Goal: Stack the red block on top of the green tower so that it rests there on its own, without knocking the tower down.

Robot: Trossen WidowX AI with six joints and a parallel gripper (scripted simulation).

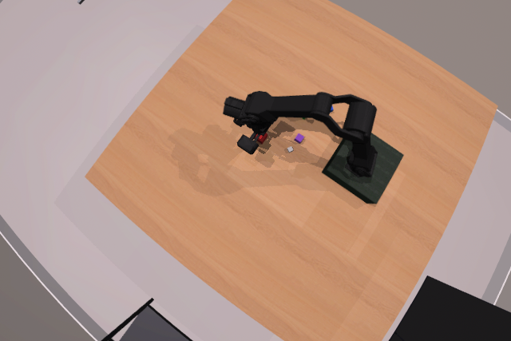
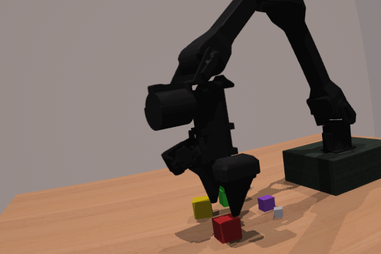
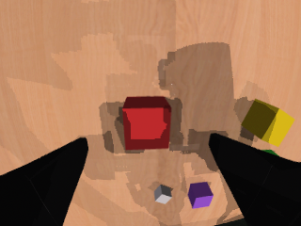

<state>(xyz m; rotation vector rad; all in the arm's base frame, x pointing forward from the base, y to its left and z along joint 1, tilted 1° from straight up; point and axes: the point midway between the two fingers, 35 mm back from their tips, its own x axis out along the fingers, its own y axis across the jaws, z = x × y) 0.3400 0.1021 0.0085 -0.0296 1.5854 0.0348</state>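
The red block lies 40 mm below my gripper tip. Round my gripper tip: small white block (120 mm behind, 30 mm to the right, 50 mm below); purple block (120 mm behind, 80 mm to the right, 40 mm below); yellow block (140 mm to the right, 40 mm below).
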